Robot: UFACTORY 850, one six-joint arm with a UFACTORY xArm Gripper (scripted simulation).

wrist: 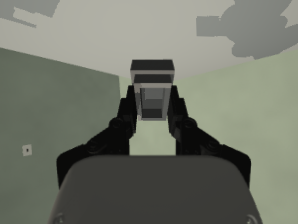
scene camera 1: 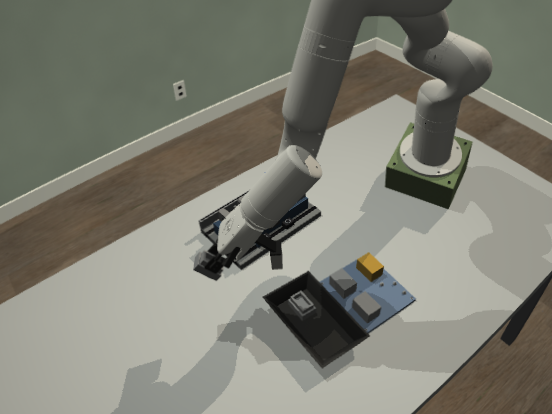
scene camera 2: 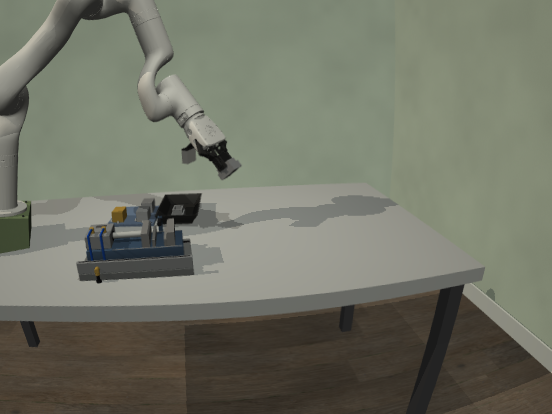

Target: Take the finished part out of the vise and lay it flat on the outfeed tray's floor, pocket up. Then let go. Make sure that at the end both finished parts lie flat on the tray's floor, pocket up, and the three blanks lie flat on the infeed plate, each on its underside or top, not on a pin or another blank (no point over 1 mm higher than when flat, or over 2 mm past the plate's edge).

gripper: wrist; scene camera 1 210,263; scene camera 2
same spot on gripper: (wrist: 190,140) = (scene camera 2: 217,150)
